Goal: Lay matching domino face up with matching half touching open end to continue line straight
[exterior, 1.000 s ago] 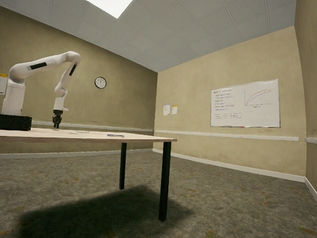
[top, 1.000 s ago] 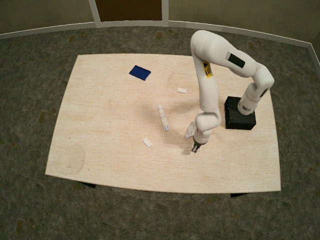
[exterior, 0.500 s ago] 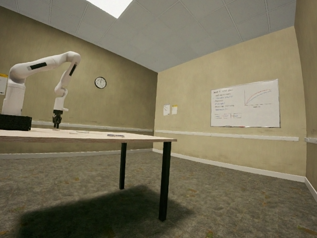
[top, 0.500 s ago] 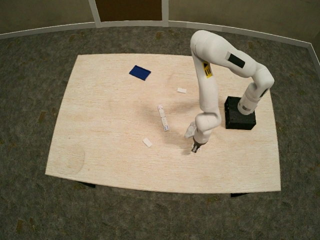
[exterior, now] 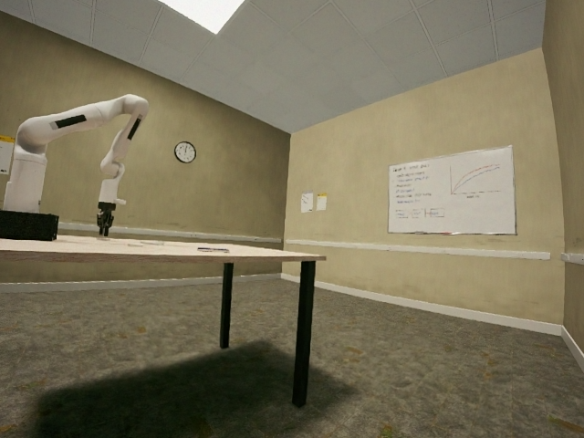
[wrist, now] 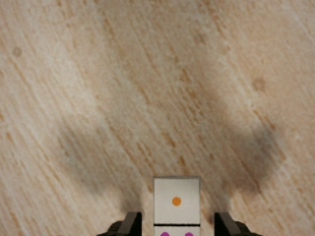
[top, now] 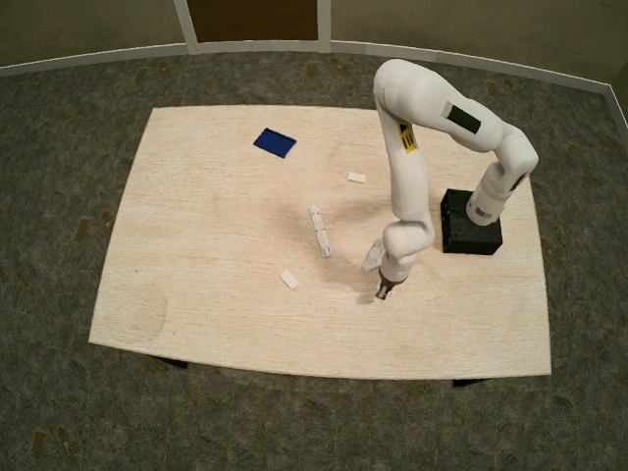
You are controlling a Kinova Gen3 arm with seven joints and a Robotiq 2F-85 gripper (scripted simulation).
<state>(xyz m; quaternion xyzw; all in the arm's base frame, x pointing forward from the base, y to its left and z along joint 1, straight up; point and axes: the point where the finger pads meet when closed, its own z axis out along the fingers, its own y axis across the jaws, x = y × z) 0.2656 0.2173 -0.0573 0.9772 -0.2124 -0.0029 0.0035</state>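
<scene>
The white domino lies 3 cm below my hand.
</scene>
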